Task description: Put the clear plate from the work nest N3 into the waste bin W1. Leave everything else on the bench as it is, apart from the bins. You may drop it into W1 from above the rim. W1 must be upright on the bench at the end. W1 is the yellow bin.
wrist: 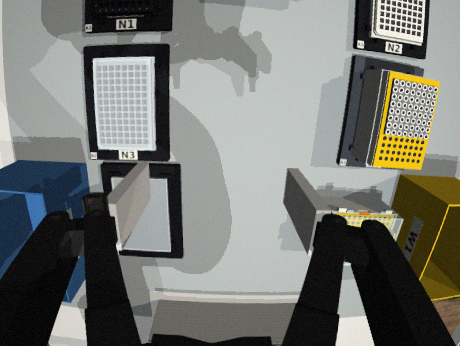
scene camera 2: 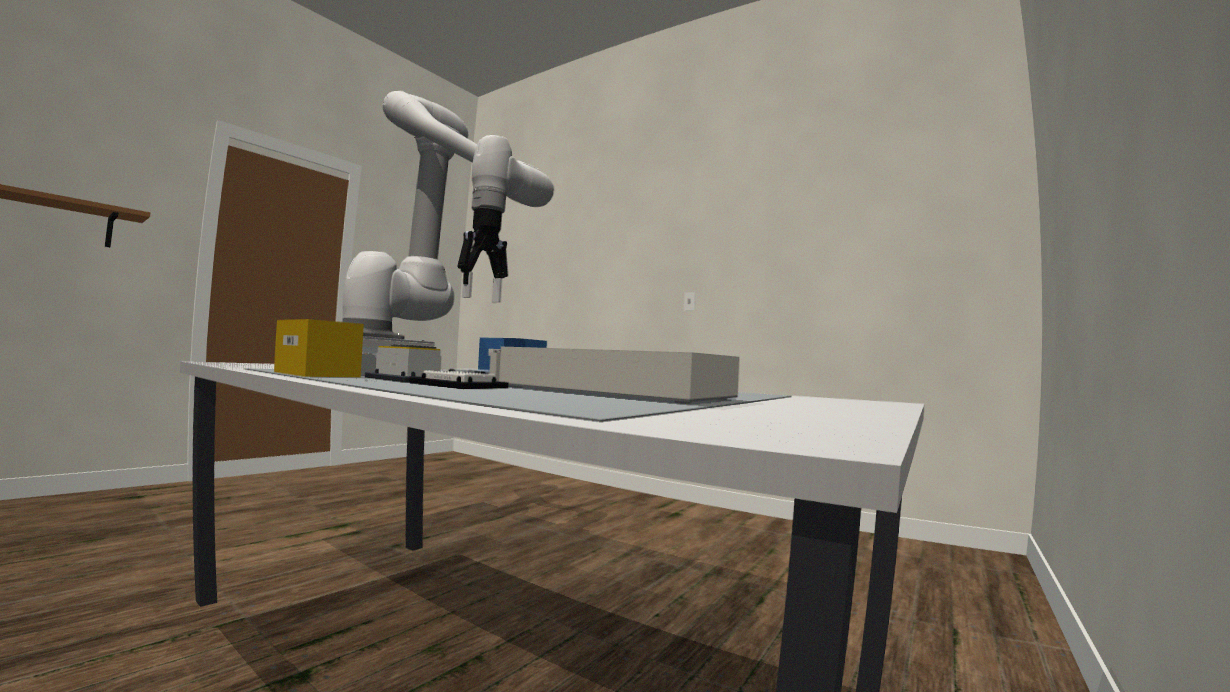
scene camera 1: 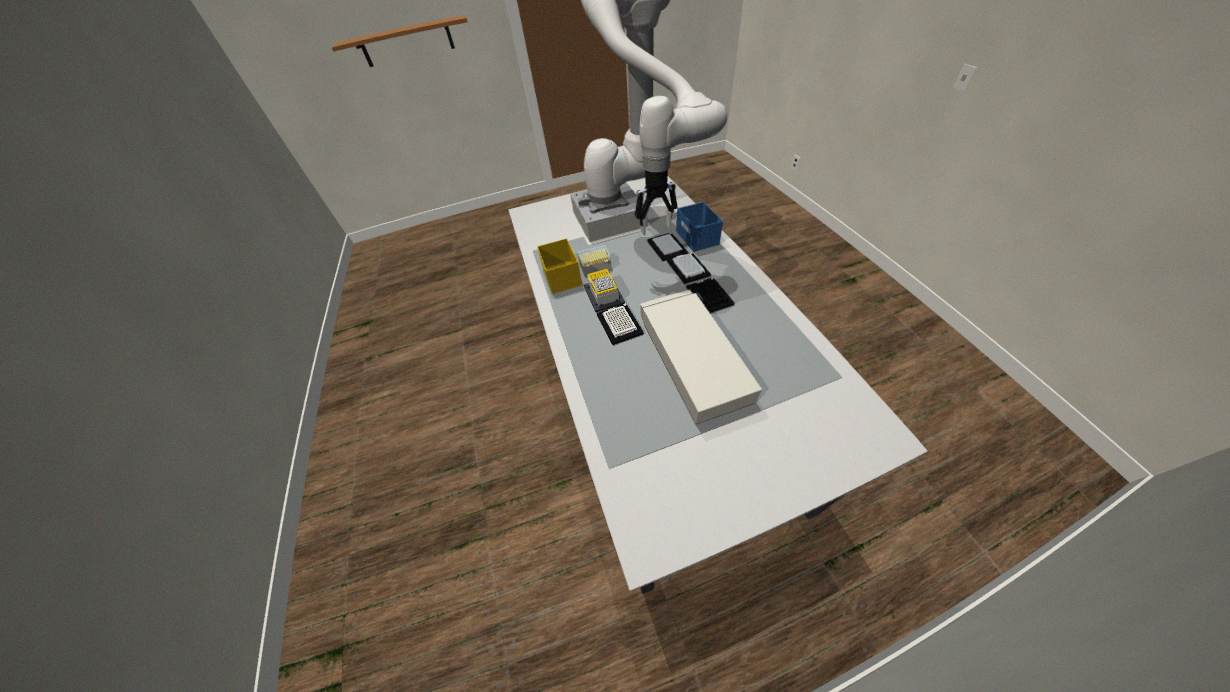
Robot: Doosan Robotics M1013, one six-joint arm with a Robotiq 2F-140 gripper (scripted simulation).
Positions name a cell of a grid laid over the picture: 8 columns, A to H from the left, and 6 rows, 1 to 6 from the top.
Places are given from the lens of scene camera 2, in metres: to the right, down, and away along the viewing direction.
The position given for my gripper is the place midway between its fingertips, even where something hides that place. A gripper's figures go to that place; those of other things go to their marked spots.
my gripper (scene camera 2: D3): -0.35, -0.12, 1.34
long box (scene camera 2: E4): 0.11, 0.05, 0.82
yellow bin W1 (scene camera 2: B4): -0.65, 0.00, 1.00
blue bin (scene camera 2: D3): -0.41, 0.00, 1.62
The marked spots on the long box and the blue bin are 0.95 m apart.
